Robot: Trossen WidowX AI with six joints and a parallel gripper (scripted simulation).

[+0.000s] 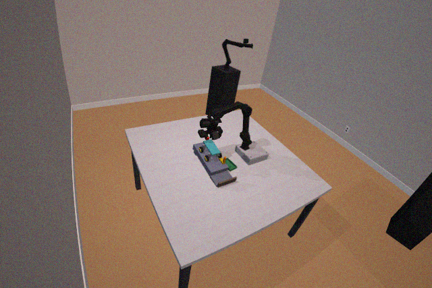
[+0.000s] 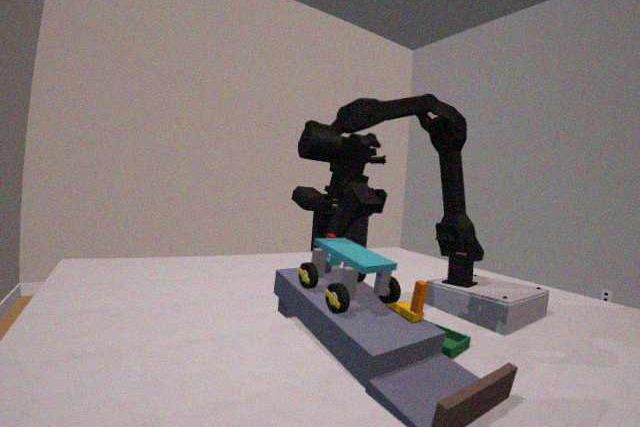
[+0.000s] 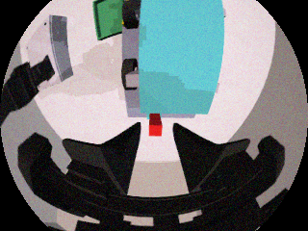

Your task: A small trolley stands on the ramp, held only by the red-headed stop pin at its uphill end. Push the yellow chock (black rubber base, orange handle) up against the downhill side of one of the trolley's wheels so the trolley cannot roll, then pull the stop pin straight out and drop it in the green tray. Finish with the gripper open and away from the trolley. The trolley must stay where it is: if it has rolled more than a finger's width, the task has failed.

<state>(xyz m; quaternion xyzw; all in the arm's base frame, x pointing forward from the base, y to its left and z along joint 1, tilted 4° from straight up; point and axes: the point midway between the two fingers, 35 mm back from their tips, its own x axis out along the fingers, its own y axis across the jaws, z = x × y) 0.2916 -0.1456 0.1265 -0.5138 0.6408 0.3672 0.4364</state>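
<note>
Now: gripper tip 3 cm above the stop pin and 1 cm to the left of it. Round my gripper tip: grey ramp: 11 cm below, 9 cm to the left, 4 cm ahead; yellow chock: 19 cm to the left, 7 cm below; trolley: 9 cm to the left, 5 cm below, 4 cm ahead.
</note>
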